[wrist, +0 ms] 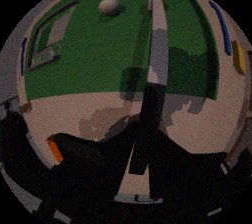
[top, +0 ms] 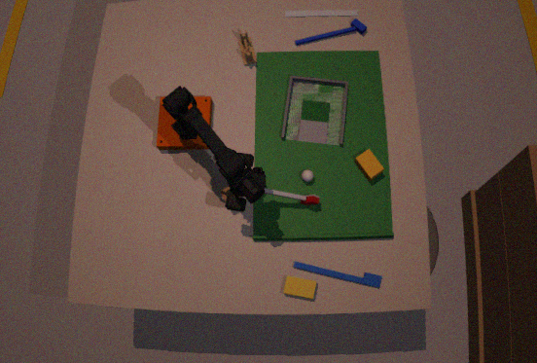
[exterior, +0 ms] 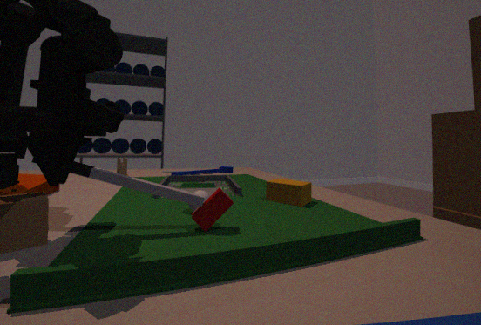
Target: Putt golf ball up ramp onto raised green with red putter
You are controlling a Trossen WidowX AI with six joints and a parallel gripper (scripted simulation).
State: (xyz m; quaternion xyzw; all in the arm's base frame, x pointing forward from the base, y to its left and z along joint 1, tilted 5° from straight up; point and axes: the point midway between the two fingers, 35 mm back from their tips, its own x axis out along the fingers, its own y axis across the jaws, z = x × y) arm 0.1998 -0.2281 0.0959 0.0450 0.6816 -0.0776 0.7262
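My gripper tip is 4 cm past the tan block, 2 cm to the left of it and 4 cm above it. Round my gripper tip: green mat: 27 cm ahead, 19 cm to the left, 7 cm below; then white golf ball: 22 cm ahead, 5 cm to the left, 5 cm below; then red putter: 12 cm ahead, 2 cm to the right, 1 cm below.
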